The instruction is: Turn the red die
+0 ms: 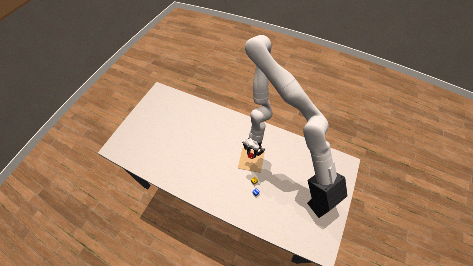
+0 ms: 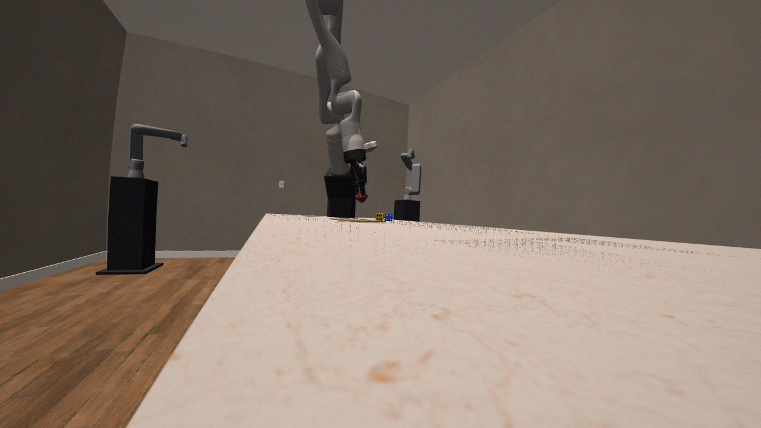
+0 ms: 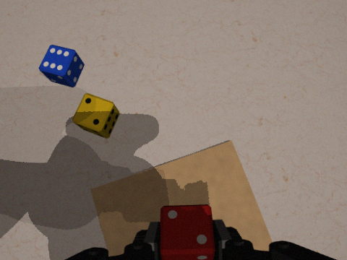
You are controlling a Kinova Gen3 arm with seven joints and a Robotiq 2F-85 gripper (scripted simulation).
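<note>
The tan mat lies 1 cm to the right of my hand and 10 cm below it. Also, from my hand: blue die: 11 cm behind, 17 cm to the left, 8 cm below; then yellow die: 7 cm behind, 11 cm to the left, 8 cm below; then red die: 2 cm below.
</note>
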